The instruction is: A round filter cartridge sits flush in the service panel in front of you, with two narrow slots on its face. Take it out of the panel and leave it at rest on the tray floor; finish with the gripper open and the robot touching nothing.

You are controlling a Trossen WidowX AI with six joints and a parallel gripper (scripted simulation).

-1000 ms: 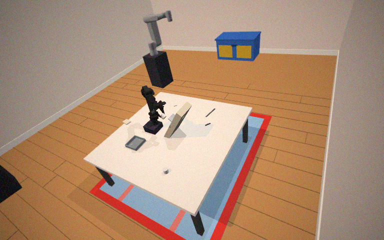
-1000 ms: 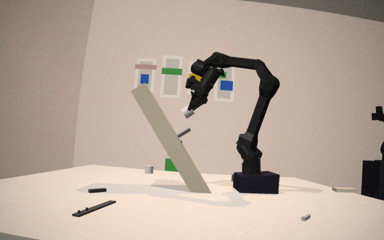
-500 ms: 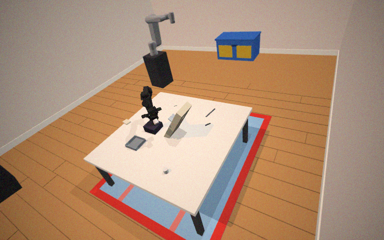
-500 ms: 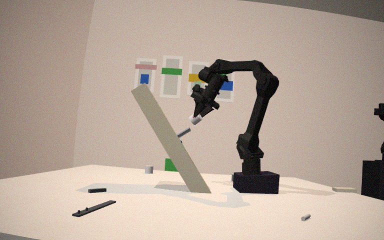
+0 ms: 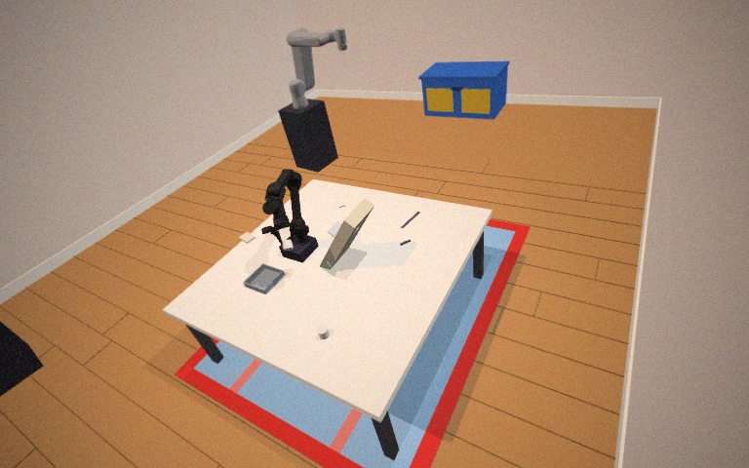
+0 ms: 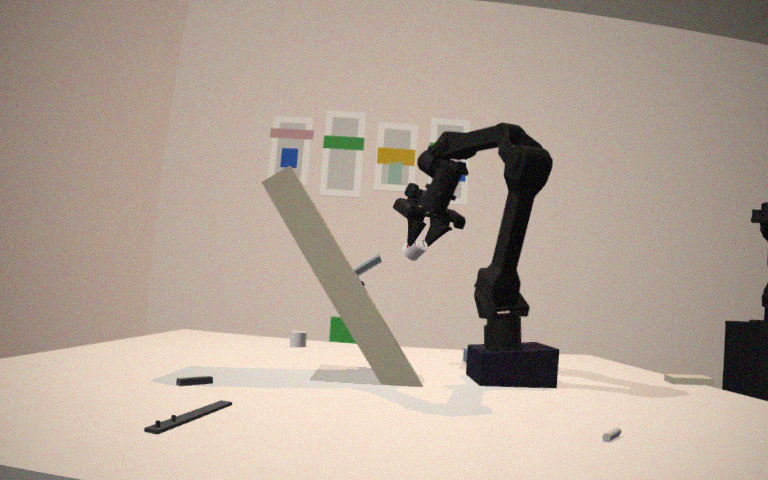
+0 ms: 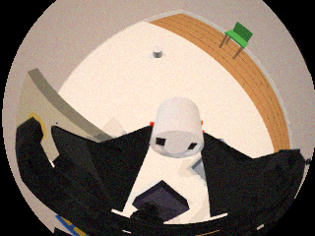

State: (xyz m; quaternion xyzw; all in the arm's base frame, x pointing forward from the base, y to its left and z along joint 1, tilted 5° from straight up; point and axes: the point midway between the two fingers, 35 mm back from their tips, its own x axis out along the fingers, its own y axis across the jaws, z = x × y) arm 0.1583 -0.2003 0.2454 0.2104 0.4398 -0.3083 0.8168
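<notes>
My gripper tip is now 21 cm past the grey tray, 8 cm to the left of it and 26 cm above it. Round my gripper tip: tan block (61 cm behind, 11 cm to the left, 26 cm below); then dark block (29 cm ahead, 50 cm to the left, 27 cm below); then round filter cartridge (right at my gripper tip).
</notes>
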